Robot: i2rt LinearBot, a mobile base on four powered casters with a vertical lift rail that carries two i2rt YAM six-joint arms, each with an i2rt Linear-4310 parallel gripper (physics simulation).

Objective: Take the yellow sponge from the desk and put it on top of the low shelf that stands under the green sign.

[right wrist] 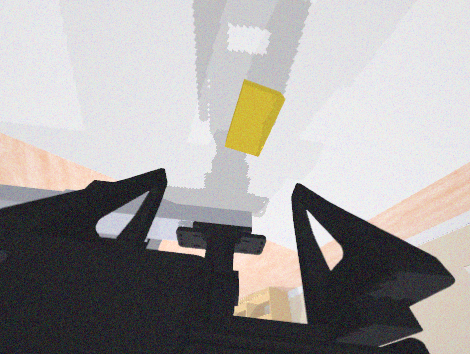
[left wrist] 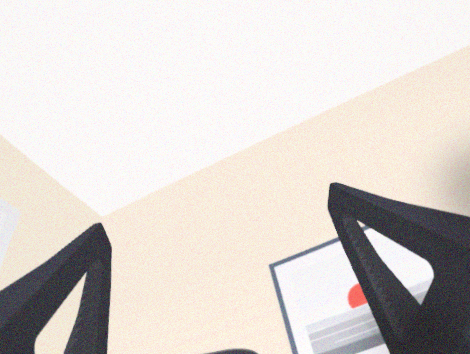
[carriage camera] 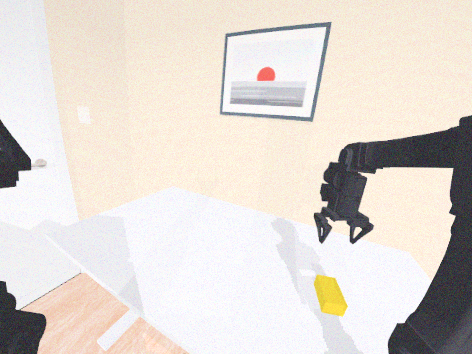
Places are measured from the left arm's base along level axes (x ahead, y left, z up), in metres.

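Pixels of known places: left gripper, fingertip midpoint: [left wrist: 219, 214]; right gripper, fingertip midpoint: [right wrist: 229, 182] [carriage camera: 336, 243]; right arm's base, link origin: [right wrist: 221, 239].
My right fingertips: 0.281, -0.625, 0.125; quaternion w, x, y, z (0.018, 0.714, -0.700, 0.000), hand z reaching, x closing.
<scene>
Ahead of a thing's pixels: the offset from my right fingertips to its top centre, as dx, dy, dz. "*": to the spot under its first point. Level surfaces: height alone.
The yellow sponge {-0.016, -0.025, -0.163} [carriage camera: 330, 295] [right wrist: 254, 118] lies flat on the white desk {dz -0.208} [carriage camera: 200, 260] [right wrist: 140, 75], right of the middle in the carriage camera. My right gripper [carriage camera: 337, 242] [right wrist: 229, 182] is open and empty. It hangs above the desk, higher than the sponge and apart from it. My left gripper [left wrist: 219, 214] is open and empty in the left wrist view, pointing at the wall and ceiling; its fingers do not show in the carriage camera. The green sign does not show in these views, and I cannot tell which shelf is the low one.
A framed picture [carriage camera: 270, 95] [left wrist: 320, 300] hangs on the wall behind the desk. A white door [carriage camera: 30, 100] with a handle {* +0.495, +1.446, +0.002} [carriage camera: 40, 163] stands at the left. Wooden floor {dz -0.928} [carriage camera: 90, 305] shows beyond the desk edge. A tan wooden unit [right wrist: 280, 302] stands low in the right wrist view.
</scene>
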